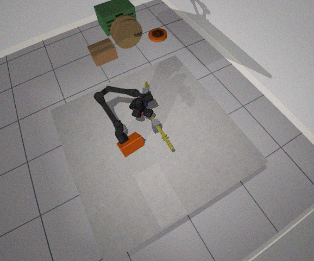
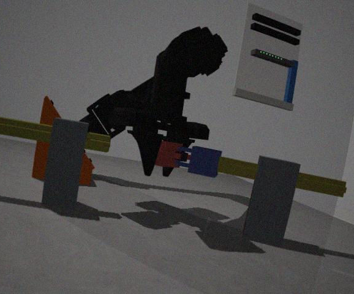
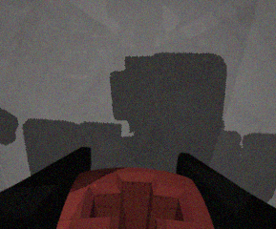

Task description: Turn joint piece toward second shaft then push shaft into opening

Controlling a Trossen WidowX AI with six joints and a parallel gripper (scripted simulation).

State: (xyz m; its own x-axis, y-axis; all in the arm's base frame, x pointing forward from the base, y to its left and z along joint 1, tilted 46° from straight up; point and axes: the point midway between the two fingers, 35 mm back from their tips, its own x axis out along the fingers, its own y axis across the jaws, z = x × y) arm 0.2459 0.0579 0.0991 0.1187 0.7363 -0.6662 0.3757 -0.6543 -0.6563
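My gripper tip is now 40 mm below the red square joint piece, 10 mm to the right of it and 10 mm short of it.
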